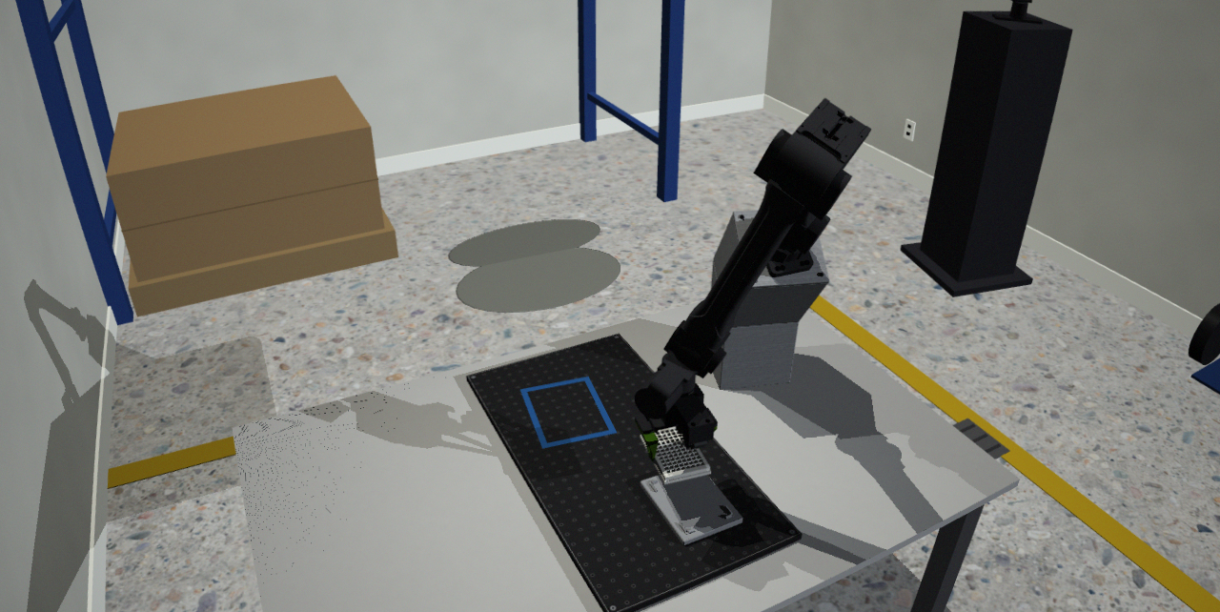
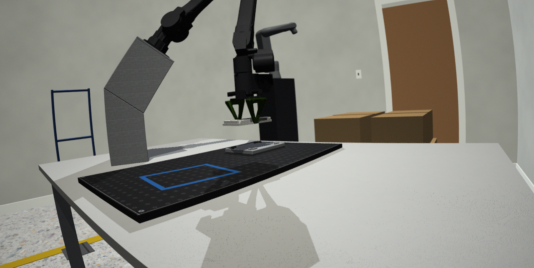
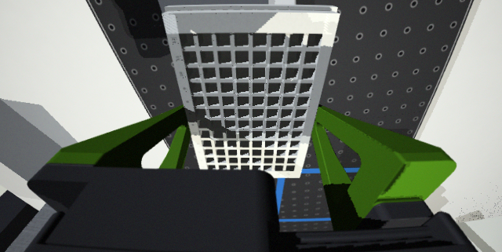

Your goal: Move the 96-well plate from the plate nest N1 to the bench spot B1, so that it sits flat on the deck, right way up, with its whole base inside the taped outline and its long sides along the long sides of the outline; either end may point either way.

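The grey plate nest N1 lies 90 mm below my hand, 40 mm to the left of it and 20 mm behind it. The rest, counted from my hand: white 96-well plate (right at my hand).
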